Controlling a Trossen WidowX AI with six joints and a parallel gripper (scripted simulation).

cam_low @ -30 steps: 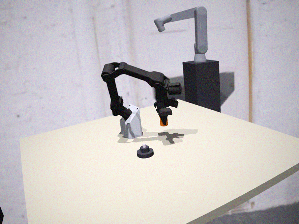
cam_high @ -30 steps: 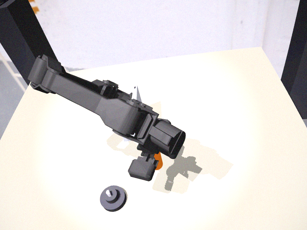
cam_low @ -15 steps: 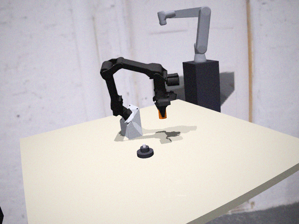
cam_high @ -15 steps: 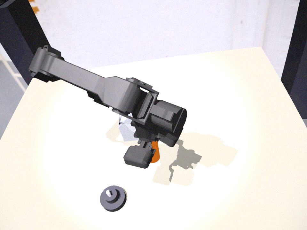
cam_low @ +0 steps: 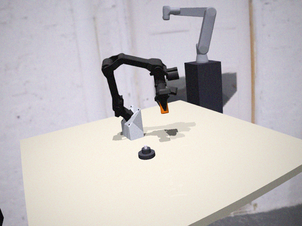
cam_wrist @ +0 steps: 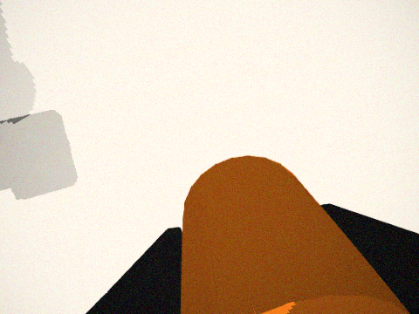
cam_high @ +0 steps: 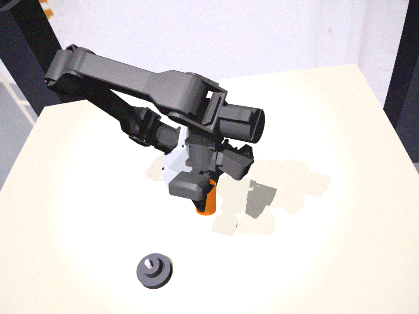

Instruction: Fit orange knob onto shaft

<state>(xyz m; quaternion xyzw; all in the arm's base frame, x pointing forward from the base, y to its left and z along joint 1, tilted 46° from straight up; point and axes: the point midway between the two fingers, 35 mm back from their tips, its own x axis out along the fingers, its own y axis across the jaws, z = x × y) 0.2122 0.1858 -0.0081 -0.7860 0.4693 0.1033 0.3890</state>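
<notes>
Now: the orange knob 1 cm behind my gripper tip and 3 cm above it. Round my gripper tip: dark round pedestal: 7 cm ahead, 15 cm to the right, 15 cm below.
</notes>
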